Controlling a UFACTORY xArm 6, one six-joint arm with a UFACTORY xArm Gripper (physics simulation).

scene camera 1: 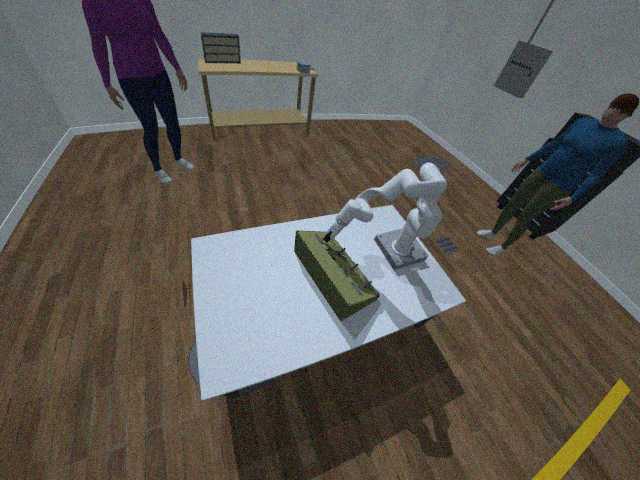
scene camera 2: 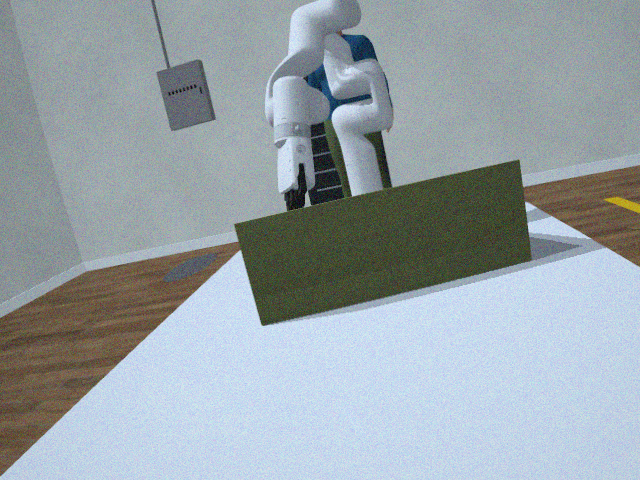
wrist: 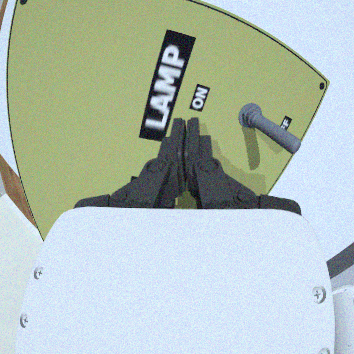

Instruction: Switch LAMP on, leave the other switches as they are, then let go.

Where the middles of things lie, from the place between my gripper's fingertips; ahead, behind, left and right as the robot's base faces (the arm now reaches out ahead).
The lamp lever (wrist: pixel 284 138) is 50 mm behind my hand, 30 mm to the right of it and 20 mm below it. From my hand the other things lie so: olive switch box (scene camera 2: pixel 348 251) 20 mm ahead, 160 mm to the left, 50 mm below.
